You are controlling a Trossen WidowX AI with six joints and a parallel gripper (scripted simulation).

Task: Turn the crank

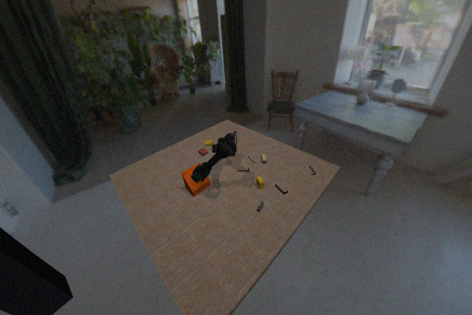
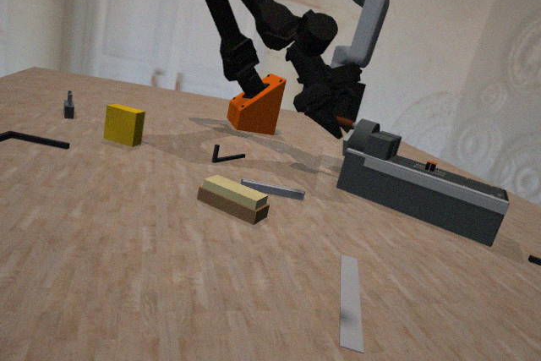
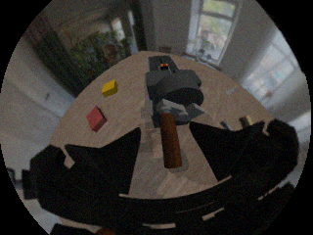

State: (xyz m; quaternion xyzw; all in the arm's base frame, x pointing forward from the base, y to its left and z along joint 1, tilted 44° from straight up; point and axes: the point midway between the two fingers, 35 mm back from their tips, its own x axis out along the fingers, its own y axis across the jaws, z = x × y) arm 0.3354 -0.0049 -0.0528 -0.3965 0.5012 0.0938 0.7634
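Now: the brown crank handle 20 mm behind my gripper tip, 20 mm above it and 10 mm to the right of it. Round my gripper tip: red pointer: 150 mm ahead, 70 mm to the left; then red block: 220 mm to the left, 70 mm below, 60 mm behind; then grey bar: 190 mm to the right, 90 mm ahead, 80 mm below.
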